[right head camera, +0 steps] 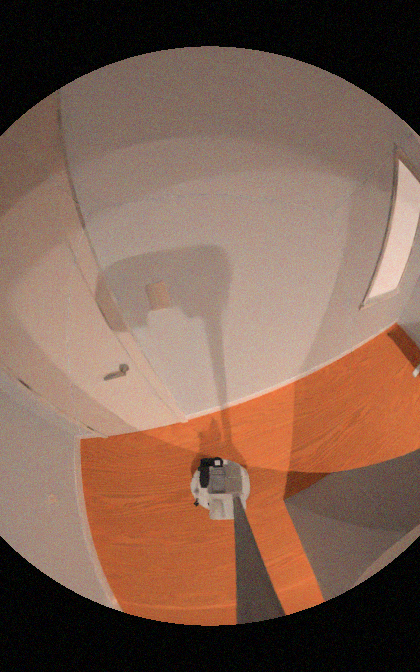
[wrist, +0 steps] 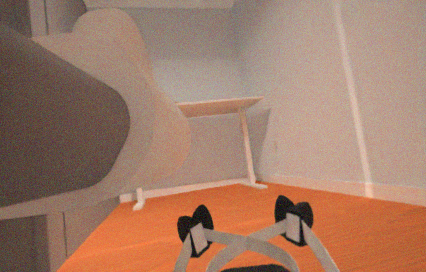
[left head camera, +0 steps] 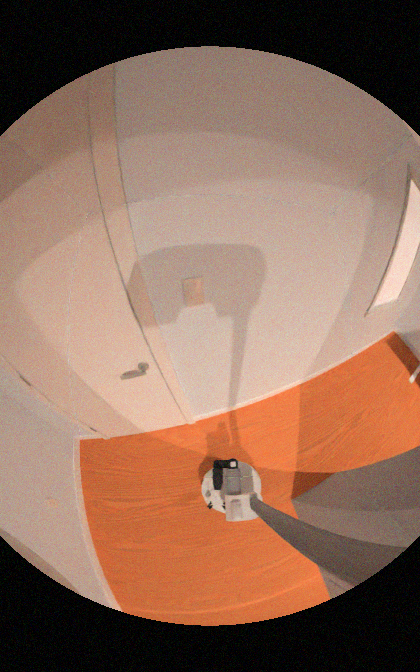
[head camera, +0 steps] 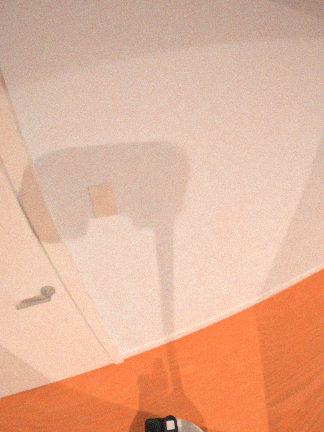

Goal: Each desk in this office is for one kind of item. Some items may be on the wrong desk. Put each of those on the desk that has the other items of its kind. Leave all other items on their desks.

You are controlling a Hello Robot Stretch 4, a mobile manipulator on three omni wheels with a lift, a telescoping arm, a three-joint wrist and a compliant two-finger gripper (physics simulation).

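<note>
My gripper is low in the wrist view, its two black fingertips wide apart with orange floor showing between them. It is open and empty. A desk with a pale top and white legs stands beyond it against the far wall in the wrist view. Its top is seen from below and edge-on, so any items on it are hidden. Part of the desk is behind my own arm. A small piece of a white leg shows at the right edge of both side head views. None of the task's items can be made out.
A closed door with a lever handle is ahead to the left. A plain wall with a switch plate is beside it. A grey partition stands close on the right. A window is farther right.
</note>
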